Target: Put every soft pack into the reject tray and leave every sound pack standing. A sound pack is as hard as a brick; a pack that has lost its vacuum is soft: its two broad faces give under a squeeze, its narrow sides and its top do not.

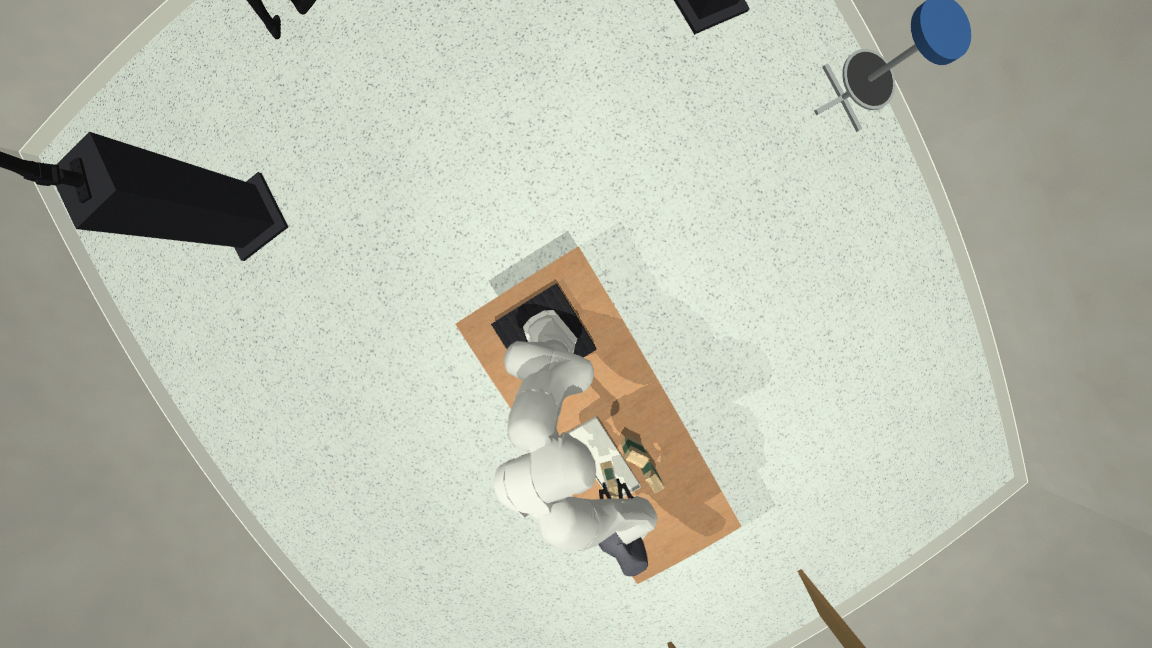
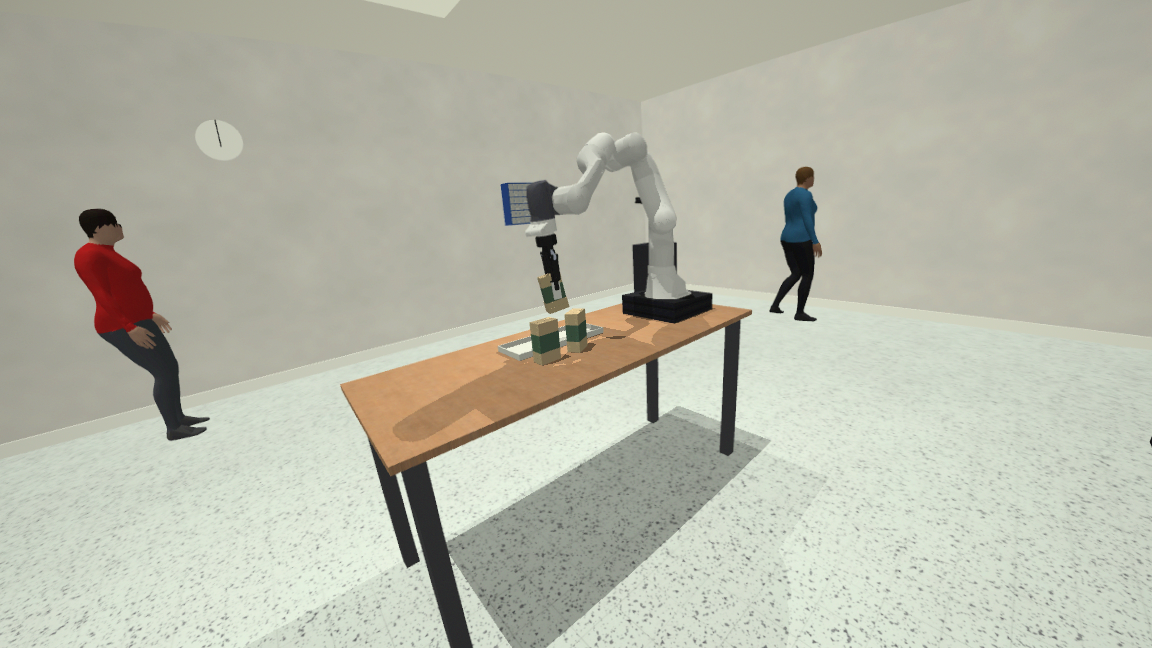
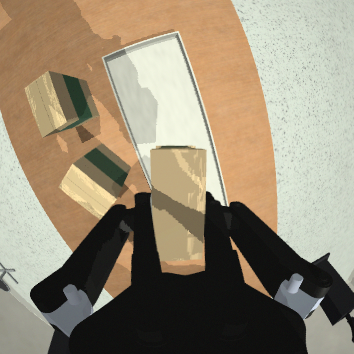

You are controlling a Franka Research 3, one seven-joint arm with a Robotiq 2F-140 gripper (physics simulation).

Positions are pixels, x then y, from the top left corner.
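I can see a white reject tray in image 1 [591,433], and image 2 and image 3 show it too. There's a spot on the tray, [image 3: 152,80], that is the same spot as [image 2: 526,349].
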